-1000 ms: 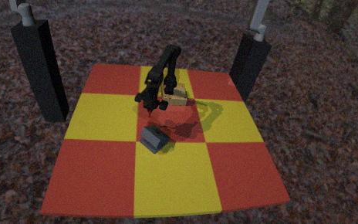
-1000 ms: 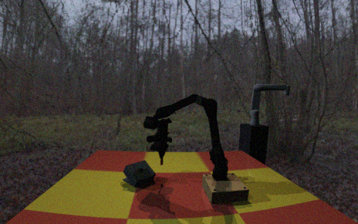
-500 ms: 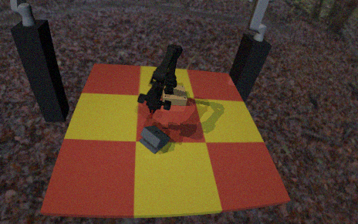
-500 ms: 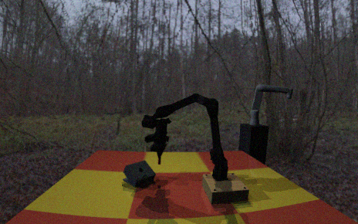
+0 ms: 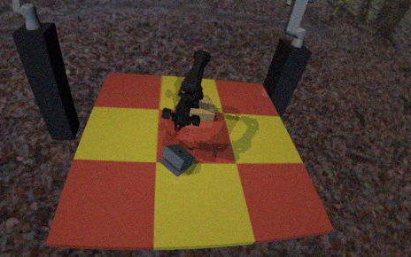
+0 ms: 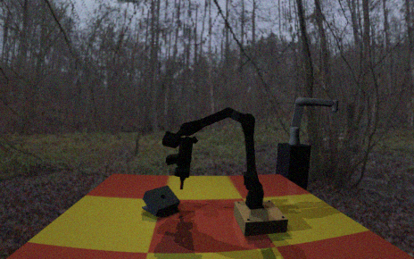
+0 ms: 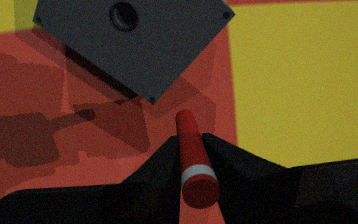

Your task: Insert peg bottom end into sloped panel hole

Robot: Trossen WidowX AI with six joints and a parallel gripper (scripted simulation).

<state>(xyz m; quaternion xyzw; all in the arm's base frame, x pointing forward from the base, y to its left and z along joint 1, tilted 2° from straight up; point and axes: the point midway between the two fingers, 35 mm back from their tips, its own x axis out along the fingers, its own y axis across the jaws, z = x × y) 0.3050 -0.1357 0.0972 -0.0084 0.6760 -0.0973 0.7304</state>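
Right now the grey sloped panel is 10 cm ahead of my gripper tip, 9 cm below it and 1 cm to the left of it. Round my gripper tip: red round peg 2 cm above.
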